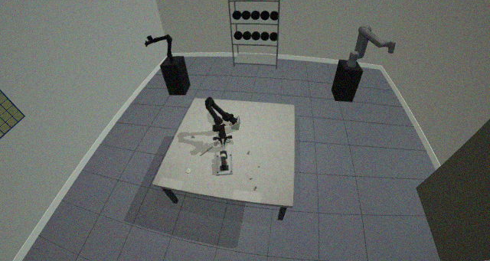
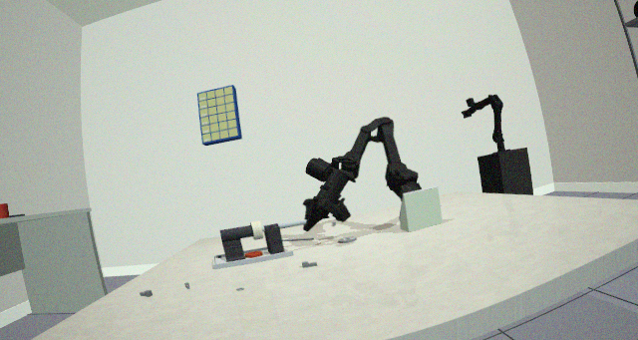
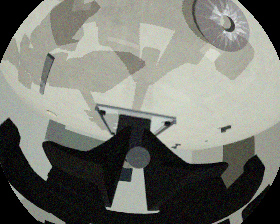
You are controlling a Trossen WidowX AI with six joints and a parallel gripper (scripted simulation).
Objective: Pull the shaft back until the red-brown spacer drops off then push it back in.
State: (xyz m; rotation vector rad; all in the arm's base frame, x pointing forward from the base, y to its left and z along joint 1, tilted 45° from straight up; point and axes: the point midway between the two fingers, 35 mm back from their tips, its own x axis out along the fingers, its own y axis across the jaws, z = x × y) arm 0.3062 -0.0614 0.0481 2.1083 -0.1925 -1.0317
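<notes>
Now: gripper tip 60 mm short of the thin grey shaft, 30 mm below it and 10 mm to the right of it. Also, from my gripper tip: red-brown spacer: 160 mm ahead, 40 mm below, 30 mm to the left.
</notes>
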